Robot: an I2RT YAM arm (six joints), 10 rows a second.
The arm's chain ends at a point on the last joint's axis. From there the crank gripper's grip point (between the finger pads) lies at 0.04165 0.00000 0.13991 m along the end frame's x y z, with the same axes.
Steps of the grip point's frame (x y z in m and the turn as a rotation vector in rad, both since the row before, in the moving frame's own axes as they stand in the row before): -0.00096, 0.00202, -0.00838, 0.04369, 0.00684, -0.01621; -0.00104, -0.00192, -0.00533, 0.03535, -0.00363, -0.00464; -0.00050, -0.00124, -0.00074, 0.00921, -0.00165, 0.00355; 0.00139, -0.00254, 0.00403, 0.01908, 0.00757, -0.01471; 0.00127, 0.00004, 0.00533, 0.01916, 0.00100, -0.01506; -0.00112, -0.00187, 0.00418, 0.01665, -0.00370, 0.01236; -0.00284, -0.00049, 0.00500, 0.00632, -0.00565, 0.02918; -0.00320, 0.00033, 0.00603, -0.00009, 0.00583, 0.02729; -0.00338, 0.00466, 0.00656, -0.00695, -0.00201, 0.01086; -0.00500, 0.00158, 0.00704, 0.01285, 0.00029, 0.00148; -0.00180, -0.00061, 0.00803, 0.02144, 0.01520, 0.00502
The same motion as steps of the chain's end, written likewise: -0.00186, 0.00881, -0.00794, 0.04369, 0.00684, -0.01621; -0.00052, 0.00322, -0.00539, 0.03535, -0.00363, -0.00464; -0.00027, -0.00010, -0.00080, 0.00921, -0.00165, 0.00355; 0.00036, 0.00075, 0.00438, 0.01908, 0.00757, -0.01471; 0.00116, 0.00335, 0.00540, 0.01916, 0.00100, -0.01506; -0.00061, -0.00005, 0.00404, 0.01665, -0.00370, 0.01236; -0.00204, -0.00081, 0.00477, 0.00632, -0.00565, 0.02918; -0.00400, -0.00083, 0.00628, -0.00009, 0.00583, 0.02729; -0.00309, 0.00324, 0.00648, -0.00695, -0.00201, 0.01086; -0.00504, 0.00332, 0.00706, 0.01285, 0.00029, 0.00148; -0.00393, 0.00217, 0.00871, 0.02144, 0.01520, 0.00502
